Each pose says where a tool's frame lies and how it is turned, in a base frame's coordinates. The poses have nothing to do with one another.
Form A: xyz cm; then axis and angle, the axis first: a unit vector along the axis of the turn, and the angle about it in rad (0 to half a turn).
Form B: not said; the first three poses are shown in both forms.
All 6 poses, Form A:
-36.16 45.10 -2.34 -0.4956 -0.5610 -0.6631 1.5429
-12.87 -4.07 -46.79 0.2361 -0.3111 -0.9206 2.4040
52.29 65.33 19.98 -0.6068 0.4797 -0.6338 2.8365
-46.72 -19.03 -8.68 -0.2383 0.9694 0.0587 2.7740
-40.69 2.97 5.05 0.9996 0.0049 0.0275 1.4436
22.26 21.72 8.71 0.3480 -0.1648 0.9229 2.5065
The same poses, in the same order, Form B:
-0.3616 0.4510 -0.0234 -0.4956 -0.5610 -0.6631 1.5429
-0.1287 -0.0407 -0.4679 0.2361 -0.3111 -0.9206 2.4040
0.5229 0.6533 0.1998 -0.6068 0.4797 -0.6338 2.8365
-0.4672 -0.1903 -0.0868 -0.2383 0.9694 0.0587 2.7740
-0.4069 0.0297 0.0505 0.9996 0.0049 0.0275 1.4436
0.2226 0.2172 0.0871 0.3480 -0.1648 0.9229 2.5065

